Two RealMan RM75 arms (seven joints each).
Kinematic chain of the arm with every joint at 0, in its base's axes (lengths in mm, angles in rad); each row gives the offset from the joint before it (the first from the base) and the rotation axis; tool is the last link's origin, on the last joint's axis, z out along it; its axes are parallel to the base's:
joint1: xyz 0 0 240.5 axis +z
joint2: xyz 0 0 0 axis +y
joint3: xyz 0 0 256 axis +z
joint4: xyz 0 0 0 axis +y
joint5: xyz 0 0 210 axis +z
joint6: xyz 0 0 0 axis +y
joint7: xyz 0 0 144 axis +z
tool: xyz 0 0 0
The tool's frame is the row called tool.
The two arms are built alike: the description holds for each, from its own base.
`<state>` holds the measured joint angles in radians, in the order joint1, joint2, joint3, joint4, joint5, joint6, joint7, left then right.
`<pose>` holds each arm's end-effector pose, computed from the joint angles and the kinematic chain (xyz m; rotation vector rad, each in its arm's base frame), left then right.
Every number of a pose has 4 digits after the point. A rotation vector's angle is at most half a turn.
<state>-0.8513 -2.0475 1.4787 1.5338 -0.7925 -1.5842 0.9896 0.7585 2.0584 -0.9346 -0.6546 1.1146 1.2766 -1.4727</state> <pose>-0.0283 0.3552 -0.0009 -2.8890 0.2653 0.2915 0.1946 0.4022 -0.0231 -2.7676 0.6398 0.4217</pose>
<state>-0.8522 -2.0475 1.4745 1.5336 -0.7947 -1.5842 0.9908 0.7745 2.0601 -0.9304 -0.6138 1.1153 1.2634 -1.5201</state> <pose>-0.0278 0.3556 -0.0002 -2.8886 0.2646 0.2856 0.1947 0.4020 -0.0298 -2.7822 0.6060 0.4152</pose>
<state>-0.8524 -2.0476 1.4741 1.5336 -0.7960 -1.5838 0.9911 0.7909 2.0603 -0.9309 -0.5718 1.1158 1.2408 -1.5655</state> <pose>-0.0276 0.3555 -0.0002 -2.8891 0.2652 0.2834 0.1955 0.4026 -0.0366 -2.7910 0.5727 0.3991</pose>
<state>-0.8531 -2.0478 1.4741 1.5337 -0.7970 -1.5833 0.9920 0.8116 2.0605 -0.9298 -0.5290 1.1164 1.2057 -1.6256</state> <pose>-0.0271 0.3554 -0.0003 -2.8894 0.2678 0.2816 0.1955 0.4053 -0.0428 -2.7911 0.5150 0.3759</pose>
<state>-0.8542 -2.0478 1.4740 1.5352 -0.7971 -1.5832 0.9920 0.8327 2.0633 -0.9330 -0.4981 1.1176 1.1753 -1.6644</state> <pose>-0.0264 0.3554 -0.0001 -2.8883 0.2710 0.2803 0.1927 0.4080 -0.0488 -2.7924 0.4705 0.3573</pose>
